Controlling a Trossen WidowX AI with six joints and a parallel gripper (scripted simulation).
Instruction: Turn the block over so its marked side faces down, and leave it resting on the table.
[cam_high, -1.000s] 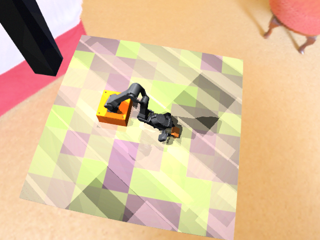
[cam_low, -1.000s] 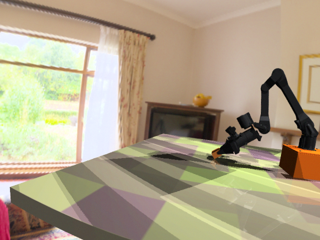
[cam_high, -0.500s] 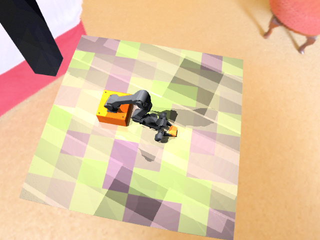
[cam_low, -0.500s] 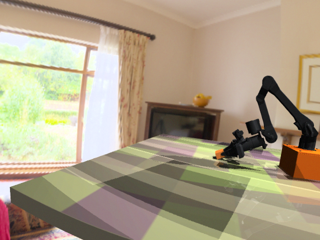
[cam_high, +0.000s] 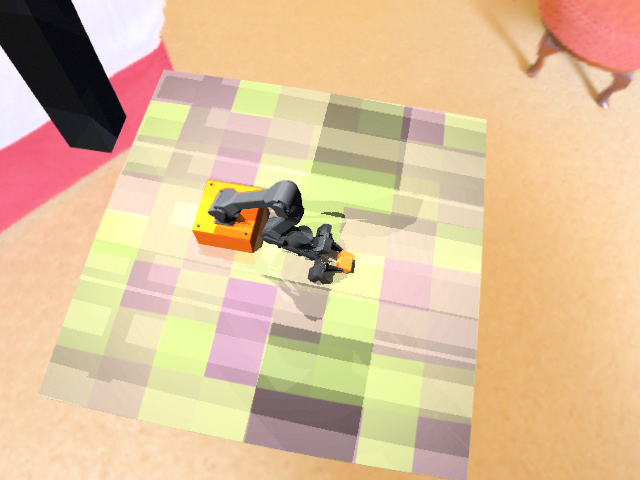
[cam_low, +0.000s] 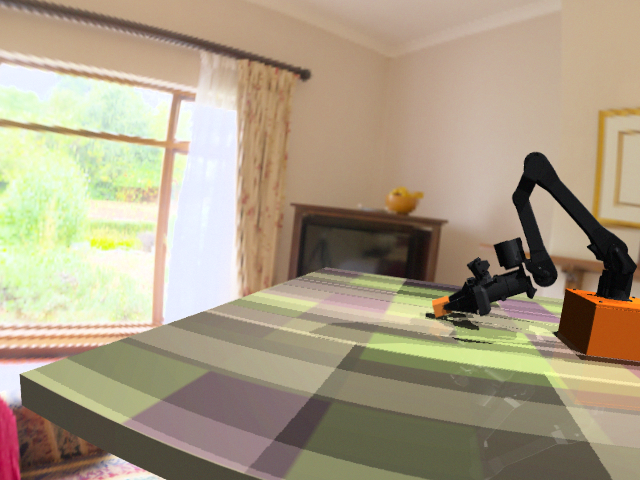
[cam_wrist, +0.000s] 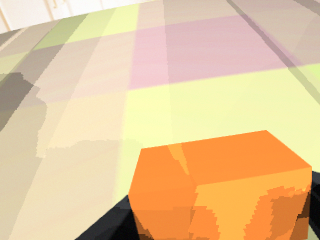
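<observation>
Now: the orange block 10 mm below my gripper tip.
</observation>
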